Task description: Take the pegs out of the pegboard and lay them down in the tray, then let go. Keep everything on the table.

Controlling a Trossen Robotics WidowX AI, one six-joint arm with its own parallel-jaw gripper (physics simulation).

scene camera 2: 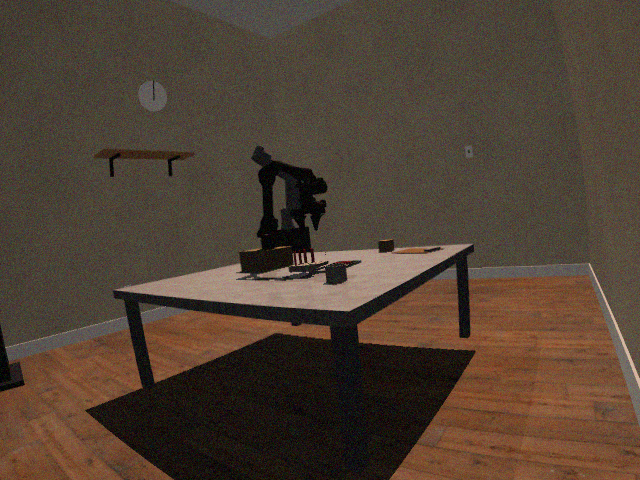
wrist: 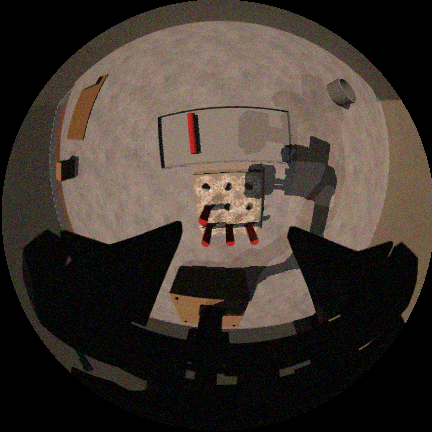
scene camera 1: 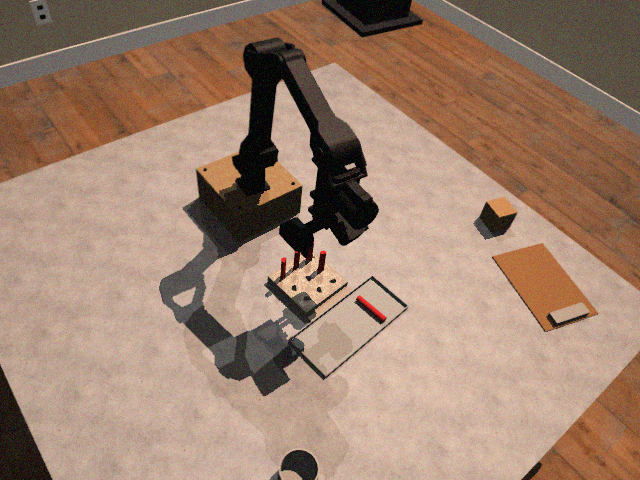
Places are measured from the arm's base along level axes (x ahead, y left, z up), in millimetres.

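Pixels of known places: gripper, between the fingertips: (scene camera 2: 310, 231) (wrist: 236, 229) (scene camera 1: 321, 246); arm's base, origin of its link: (scene camera 2: 268, 248) (wrist: 211, 311) (scene camera 1: 252, 184).
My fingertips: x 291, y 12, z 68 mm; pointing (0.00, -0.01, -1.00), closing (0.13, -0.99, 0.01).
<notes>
For each thing: its top centre in the pictures, then the offset to it from my fingertips. "*": a spot on its surface instead.
- speckled pegboard, centre of its top: (wrist: 227, 202) (scene camera 1: 310, 281) (scene camera 2: 310, 263) 20 mm back, 2 mm right, 142 mm down
- fifth red peg, centre of its top: (wrist: 190, 131) (scene camera 1: 371, 306) 101 mm ahead, 86 mm left, 148 mm down
- shallow tray, centre of its top: (wrist: 224, 132) (scene camera 1: 350, 321) (scene camera 2: 336, 265) 108 mm ahead, 26 mm left, 156 mm down
- grey cup, centre of its top: (scene camera 1: 299, 468) (scene camera 2: 335, 265) (wrist: 348, 89) 334 mm ahead, 237 mm right, 111 mm down
- small wooden block, centre of its top: (scene camera 1: 502, 206) (wrist: 57, 170) (scene camera 2: 385, 240) 27 mm ahead, 549 mm left, 106 mm down
- brown board, centre of its top: (scene camera 1: 546, 281) (wrist: 79, 106) (scene camera 2: 417, 248) 243 mm ahead, 514 mm left, 151 mm down
- pale bar, a spot on its surface: (scene camera 1: 568, 313) * 336 mm ahead, 491 mm left, 151 mm down
The speckled pegboard (scene camera 1: 302, 283) (wrist: 217, 195) holds four upright red pegs. Three pegs (scene camera 1: 283, 268) (scene camera 1: 296, 259) (wrist: 206, 235) (wrist: 230, 235) (wrist: 252, 234) stand in the row nearest the arm's base; another peg (scene camera 1: 322, 261) (wrist: 204, 216) stands in the middle row, at the left in the wrist view. A fifth red peg (scene camera 1: 371, 308) (wrist: 192, 132) lies flat in the shallow tray (scene camera 1: 356, 330) (wrist: 225, 130) beside the board. My gripper (scene camera 1: 328, 245) (scene camera 2: 309, 227) (wrist: 236, 229) is open and empty, above the pegs, its fingertips wide apart.
A wooden box (scene camera 1: 217, 206) (scene camera 2: 266, 259) (wrist: 207, 282) bears the arm, close behind the pegboard. A grey cup (scene camera 1: 299, 465) (scene camera 2: 336, 273) (wrist: 341, 91) stands beyond the tray. A small wooden block (scene camera 1: 498, 217) (scene camera 2: 386, 245) and a brown board (scene camera 1: 537, 279) (wrist: 84, 112) with a pale bar (scene camera 1: 568, 313) are off to one side.
</notes>
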